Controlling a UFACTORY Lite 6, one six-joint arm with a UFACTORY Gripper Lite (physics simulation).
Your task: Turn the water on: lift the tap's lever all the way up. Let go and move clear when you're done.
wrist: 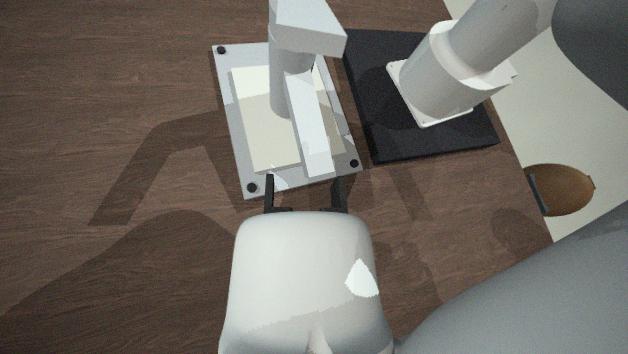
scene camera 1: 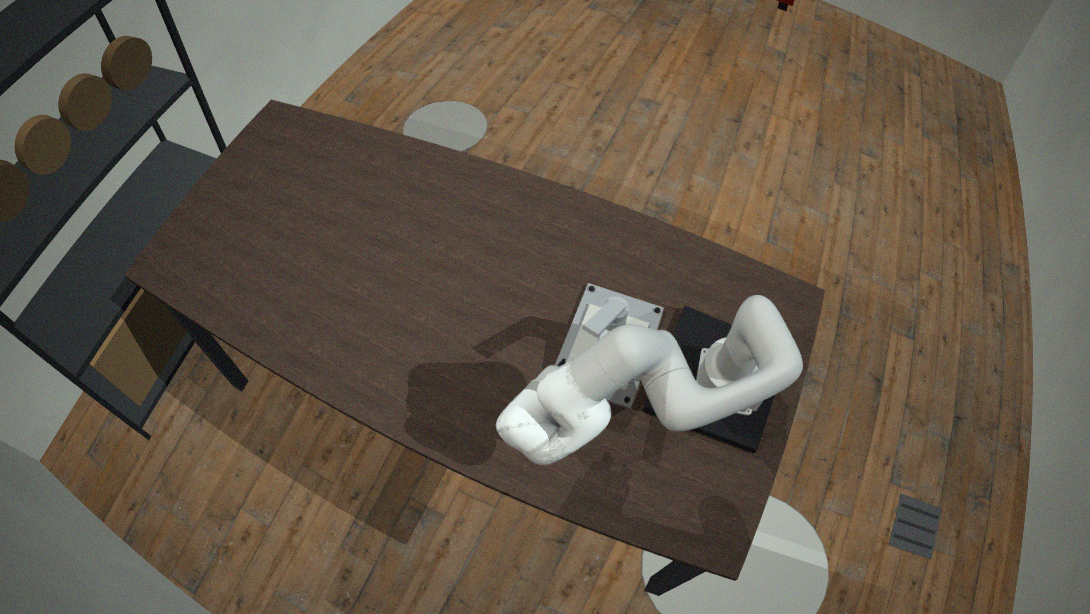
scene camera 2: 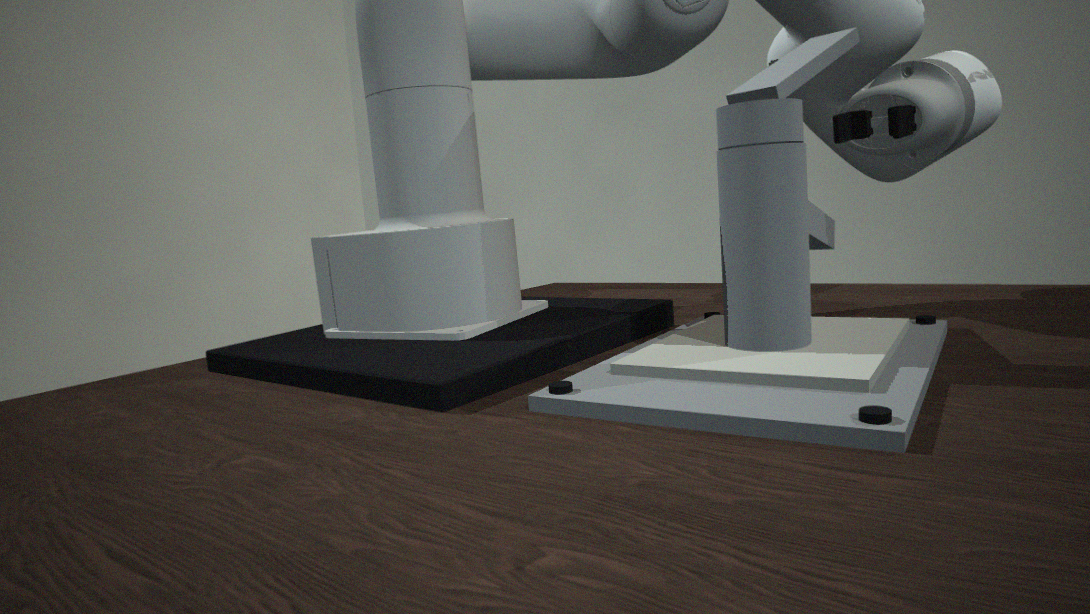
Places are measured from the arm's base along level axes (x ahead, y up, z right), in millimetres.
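Where they show: end effector, tool point: (wrist: 304, 195) (scene camera 2: 871, 125); arm's base, origin of the base link: (wrist: 428, 89) (scene camera 1: 724, 381) (scene camera 2: 444, 321).
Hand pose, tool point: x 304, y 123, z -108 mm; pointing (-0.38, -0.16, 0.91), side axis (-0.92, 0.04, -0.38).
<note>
Each offset is from my tool point to the top centre of the thing. Level surfaces: height alone.
The tap's grey body @(dz +145, dx -52, dy -17 mm) (scene camera 2: 765, 244) (wrist: 279, 90) stands upright on a pale base plate @(dz +145, dx -52, dy -129 mm) (scene camera 1: 602, 292) (scene camera 2: 709, 400) (wrist: 240, 150). Its flat lever @(dz +104, dx -36, dy +55 mm) (scene camera 1: 607, 315) (scene camera 2: 797, 64) (wrist: 311, 37) slopes steeply upward from the body's top towards the gripper's side. The spout @(dz +75, dx -44, dy -42 mm) (scene camera 2: 822, 228) (wrist: 311, 132) sticks out lower down on the same side. My gripper (scene camera 2: 878, 123) (wrist: 304, 192) is open, its two black fingers apart with nothing between them. It stands beyond the lever's free end and lower than it, above the spout's height, apart from the tap. In scene camera 1 the arm hides the fingers.
The robot's base (scene camera 2: 419, 282) (wrist: 435, 90) stands on a black slab (scene camera 1: 690, 327) (scene camera 2: 427, 366) (wrist: 372, 120) beside the tap's plate. The wooden table @(dy -141 mm) (scene camera 1: 366, 228) (scene camera 2: 381, 495) (wrist: 100, 75) carries both. A shelf unit (scene camera 1: 190, 76) stands beyond the table's far left end.
</note>
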